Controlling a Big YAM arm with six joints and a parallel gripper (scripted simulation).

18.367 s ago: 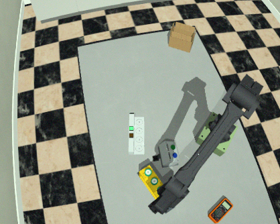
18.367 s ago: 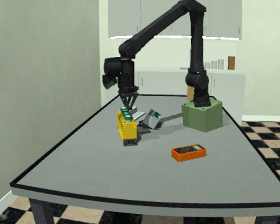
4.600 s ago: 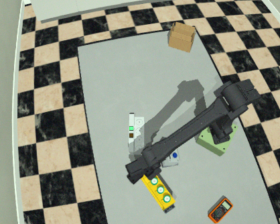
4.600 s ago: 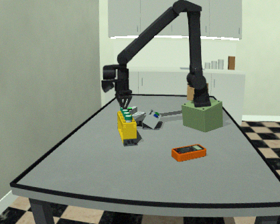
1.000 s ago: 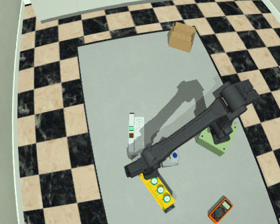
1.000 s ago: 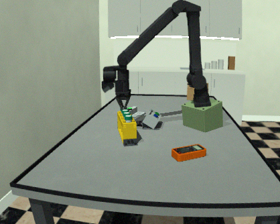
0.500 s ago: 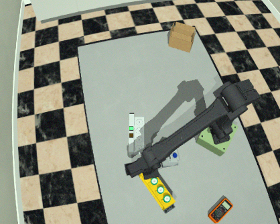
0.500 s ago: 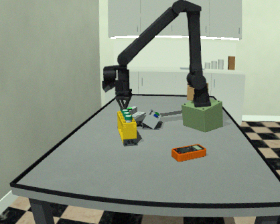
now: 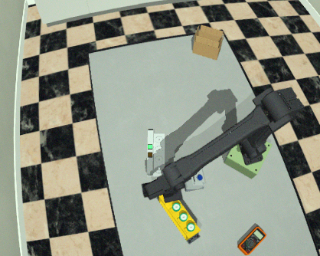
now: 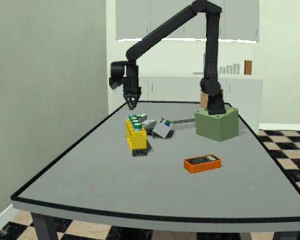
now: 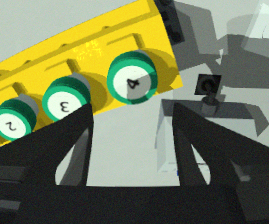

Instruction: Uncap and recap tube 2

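Now: the green READY key 160 mm behind my hand, 110 mm to the right of it and 90 mm below it. The rest, counted from my hand: grey key housing: 140 mm behind, 90 mm to the right, 110 mm below; cap: 40 mm behind, 100 mm to the left, 50 mm below; blue cycle key: 160 mm behind, 70 mm to the right, 90 mm below.
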